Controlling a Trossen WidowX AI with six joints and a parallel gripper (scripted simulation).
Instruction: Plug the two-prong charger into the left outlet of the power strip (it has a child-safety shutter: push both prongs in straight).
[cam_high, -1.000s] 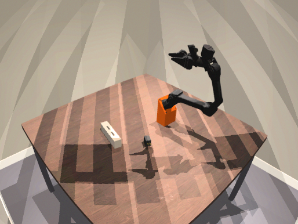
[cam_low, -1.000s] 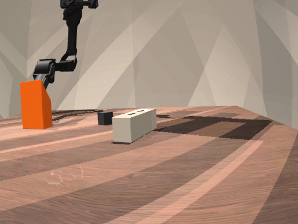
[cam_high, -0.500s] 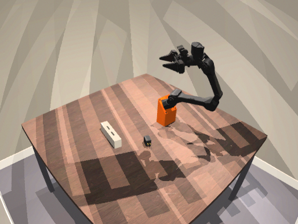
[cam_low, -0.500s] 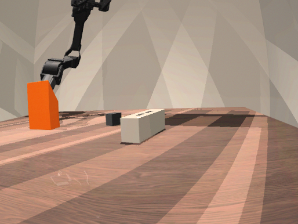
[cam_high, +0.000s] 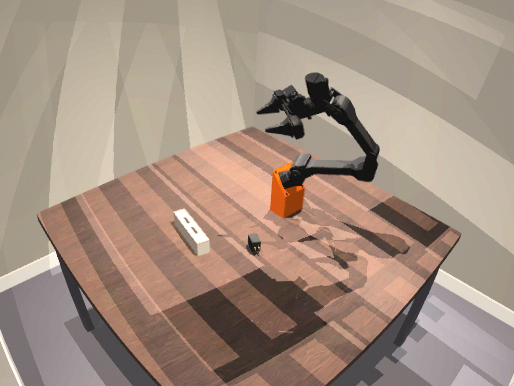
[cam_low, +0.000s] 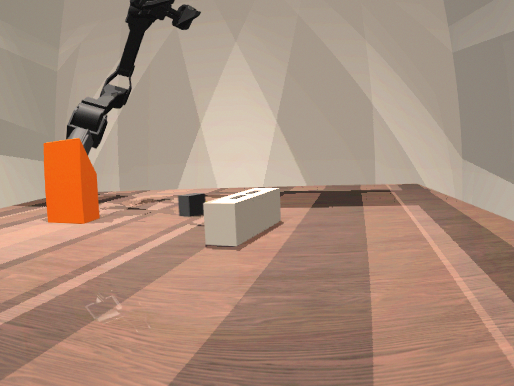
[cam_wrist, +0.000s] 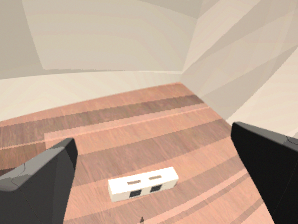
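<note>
Now: the charger 1 cm ahead of my gripper tip, 2 cm to the left of it and 43 cm below it.
</note>
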